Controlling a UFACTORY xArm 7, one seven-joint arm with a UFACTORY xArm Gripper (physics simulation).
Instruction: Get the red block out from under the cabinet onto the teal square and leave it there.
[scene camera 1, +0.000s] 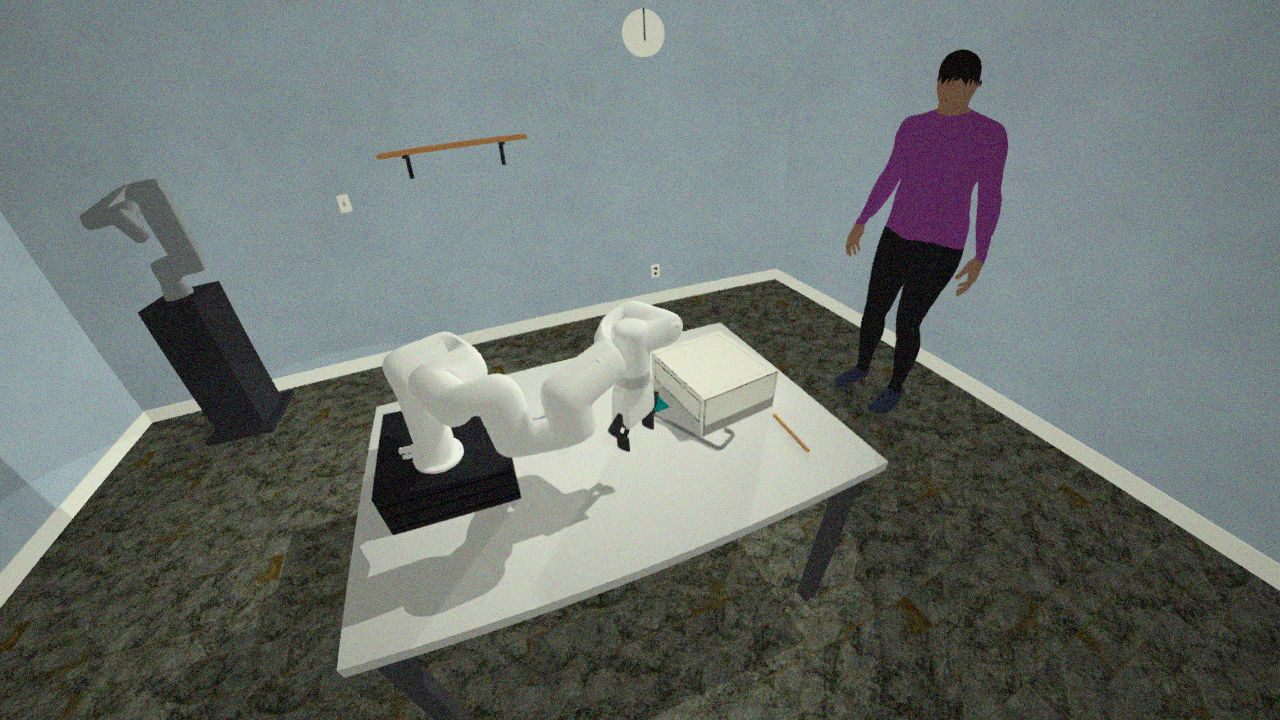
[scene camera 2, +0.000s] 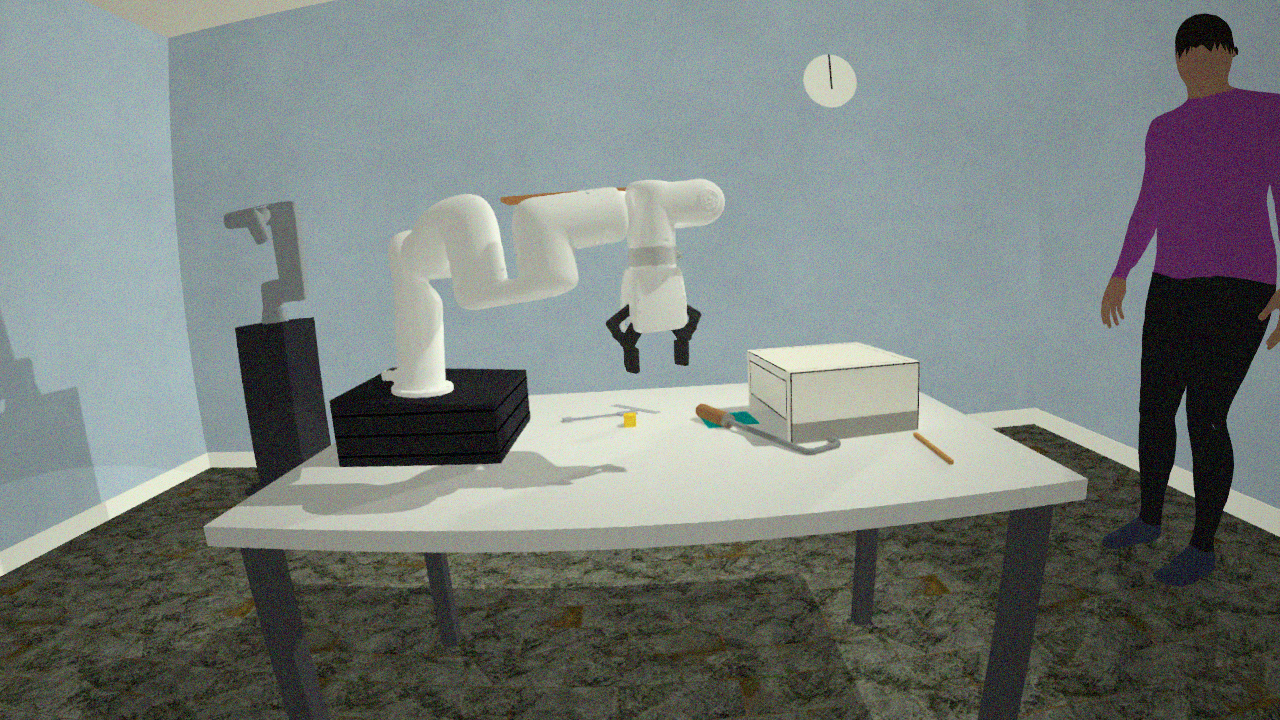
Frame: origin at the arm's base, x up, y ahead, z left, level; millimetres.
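Seen in the pictures: gripper, between the fingertips: (scene camera 1: 636, 437) (scene camera 2: 657, 368); arm's base, origin of its link: (scene camera 1: 438, 455) (scene camera 2: 422, 390).
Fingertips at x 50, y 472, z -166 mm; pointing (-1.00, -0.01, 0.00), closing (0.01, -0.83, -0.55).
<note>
Offsets run from my fingertips to a thing's top centre. "spot": to the spot under its first point.
The white cabinet @(dz +277, dx -38, dy +341 mm) (scene camera 1: 716, 362) (scene camera 2: 832, 358) stands on the right part of the table. The red block does not show in either view; the space under the cabinet is hidden. The teal square @(spot: dz +303, dx -173, dy +179 mm) (scene camera 1: 661, 403) (scene camera 2: 742, 418) lies flat at the cabinet's left side, partly covered in both views. A hooked grey rod with a brown handle @(spot: dz +279, dx -147, dy +97 mm) (scene camera 2: 712, 413) lies with its handle over the square's edge; its hook @(spot: dz +64, dx -162, dy +285 mm) (scene camera 1: 725, 437) (scene camera 2: 827, 444) is in front of the cabinet. My gripper (scene camera 1: 636, 436) (scene camera 2: 657, 364) is open and empty, pointing down above the table, left of the cabinet.
A small yellow cube @(dz +309, dx -148, dy -75 mm) (scene camera 2: 630, 420) lies beside a thin grey tool @(dz +391, dx -165, dy -150 mm) (scene camera 2: 586, 418), left of the square. An orange stick @(dz +27, dx -166, dy +475 mm) (scene camera 1: 791, 432) (scene camera 2: 932, 447) lies right of the cabinet. The black base (scene camera 1: 447, 488) (scene camera 2: 420, 434) carries the arm at the table's left. A person (scene camera 1: 948, 179) (scene camera 2: 1208, 197) stands beyond the table.
</note>
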